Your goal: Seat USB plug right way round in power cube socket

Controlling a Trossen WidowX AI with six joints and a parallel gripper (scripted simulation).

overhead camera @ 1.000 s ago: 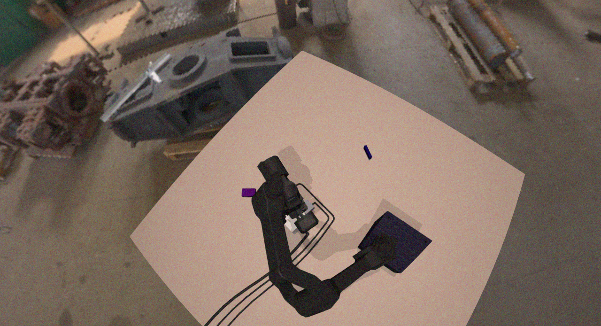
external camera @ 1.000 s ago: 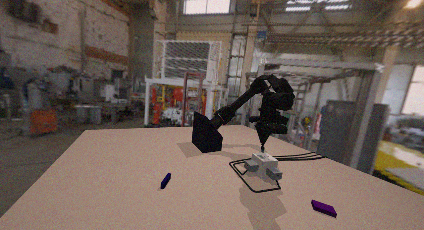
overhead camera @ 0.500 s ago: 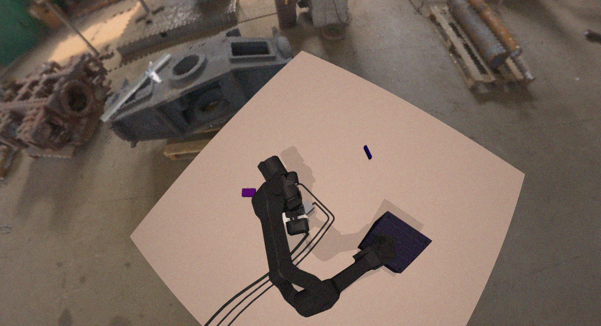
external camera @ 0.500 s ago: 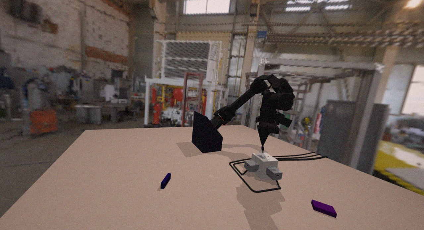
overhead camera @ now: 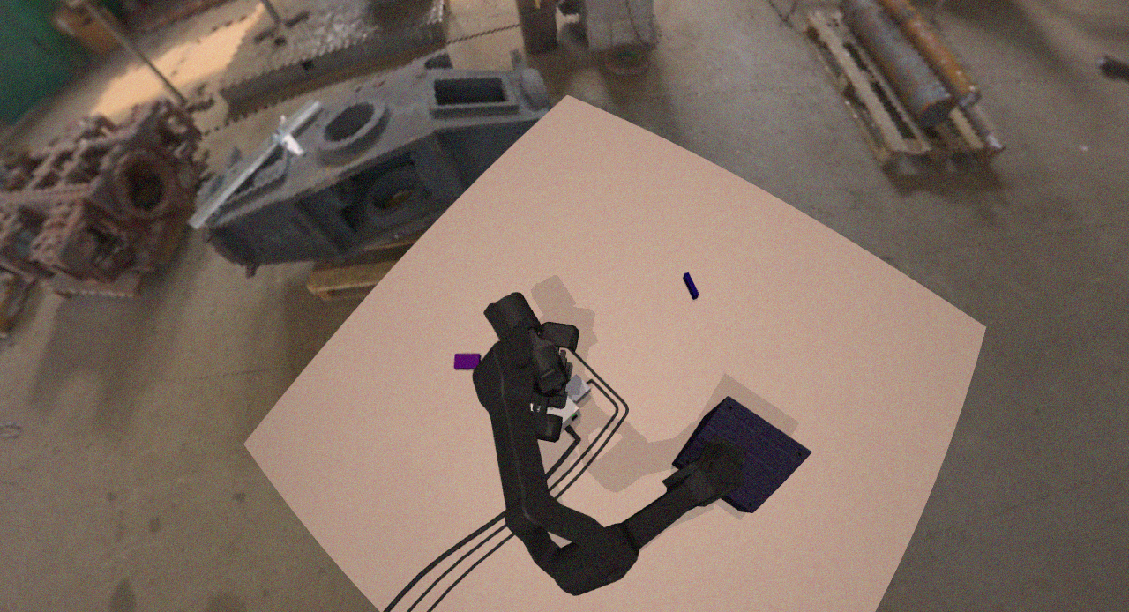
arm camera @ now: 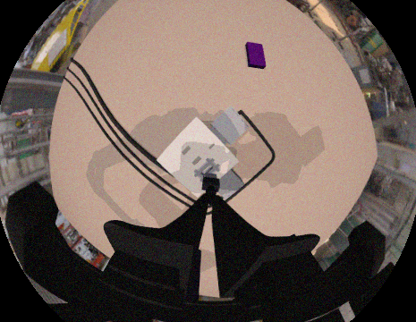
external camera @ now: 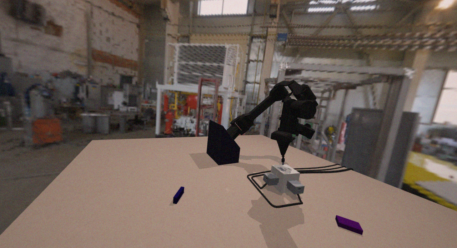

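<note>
The black USB plug is 2 cm below my gripper tip. Round my gripper tip: purple block: 23 cm ahead, 13 cm below, 2 cm to the left; then blue bar: 36 cm to the right, 12 cm below, 11 cm behind.
</note>
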